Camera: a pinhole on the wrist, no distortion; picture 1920 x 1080 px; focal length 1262.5 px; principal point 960.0 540.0 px. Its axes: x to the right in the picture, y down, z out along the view. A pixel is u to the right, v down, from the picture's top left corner.
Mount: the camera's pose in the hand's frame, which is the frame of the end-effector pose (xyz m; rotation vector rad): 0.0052 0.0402 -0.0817 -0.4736 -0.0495 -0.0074
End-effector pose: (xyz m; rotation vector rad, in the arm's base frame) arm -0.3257 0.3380 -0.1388 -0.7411 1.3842 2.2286
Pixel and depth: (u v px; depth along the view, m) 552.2 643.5 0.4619
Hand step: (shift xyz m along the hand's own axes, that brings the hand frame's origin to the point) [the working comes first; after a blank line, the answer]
In the camera's frame: -0.1492 0.0379 0.4619

-0.1643 0.2839 0.3042
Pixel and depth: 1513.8 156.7 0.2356
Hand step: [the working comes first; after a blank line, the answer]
In the camera's frame: 0.1033 -0.0715 0.2356

0.0963 0.0844 0.1654
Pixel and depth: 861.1 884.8 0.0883
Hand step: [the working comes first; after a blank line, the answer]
In the camera's frame: -0.0069 0.0241 0.0883

-0.0053 0.1019 -0.0146
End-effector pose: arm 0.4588 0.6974 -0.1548 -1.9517 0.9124 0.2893
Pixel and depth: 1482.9 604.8 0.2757
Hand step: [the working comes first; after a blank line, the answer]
In the camera's frame: 0.1142 0.0142 0.2757

0.1068 0.1790 0.1625
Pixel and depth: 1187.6 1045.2 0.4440
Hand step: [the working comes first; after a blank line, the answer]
In the camera's frame: 0.0800 0.1777 0.4440

0.0681 0.4012 0.2359
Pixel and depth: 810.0 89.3 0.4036
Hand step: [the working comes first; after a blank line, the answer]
In the camera's frame: -0.0480 -0.1441 0.4036

-0.0639 0.0958 0.3403
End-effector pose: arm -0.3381 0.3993 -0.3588 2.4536 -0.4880 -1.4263
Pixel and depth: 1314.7 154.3 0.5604
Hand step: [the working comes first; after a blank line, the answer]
In the camera's frame: 0.1574 -0.1712 0.5604

0.1335 0.1441 0.5022
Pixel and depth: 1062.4 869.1 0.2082
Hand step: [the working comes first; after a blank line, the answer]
In the camera's frame: 0.0169 0.0543 0.2082

0.0135 0.1835 0.0794
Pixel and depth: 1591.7 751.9 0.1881
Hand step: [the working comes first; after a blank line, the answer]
In the camera's frame: 0.0941 0.0316 0.1881

0.0911 0.1545 0.0757
